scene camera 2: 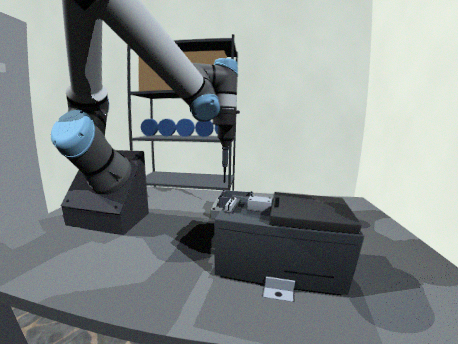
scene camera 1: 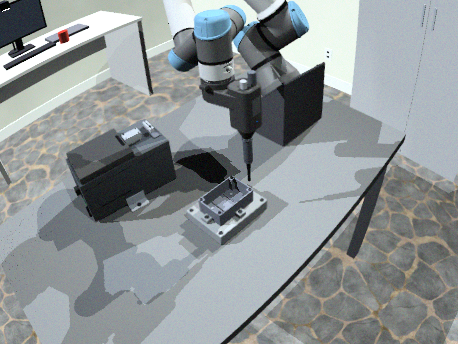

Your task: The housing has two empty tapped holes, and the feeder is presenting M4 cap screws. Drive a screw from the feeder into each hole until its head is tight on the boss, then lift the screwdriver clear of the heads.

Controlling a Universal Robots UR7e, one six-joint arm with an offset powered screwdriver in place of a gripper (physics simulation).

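Note:
The screwdriver (scene camera 1: 249, 179) (scene camera 2: 224, 181) points straight down, its thin bit ending in free air. In scene camera 1 the tip shows just beyond the back right corner of the housing (scene camera 1: 236, 209), apart from it. Whether a screw is on the tip is too small to tell. The housing is a grey open box on a light fixture plate (scene camera 1: 222, 237); its tapped holes and any screw heads are too small to make out. The feeder (scene camera 1: 131, 171) (scene camera 2: 285, 252) is a dark box left of the housing in scene camera 1; in scene camera 2 it hides most of the housing and plate.
The arm stands on a dark pedestal (scene camera 1: 303, 107) (scene camera 2: 95, 215) at the back of the table. A small metal bracket (scene camera 1: 138, 201) (scene camera 2: 279, 289) is at the feeder's side. A shelf rack (scene camera 2: 185, 139) stands behind the table, and a white desk (scene camera 1: 117, 22) stands at the back left.

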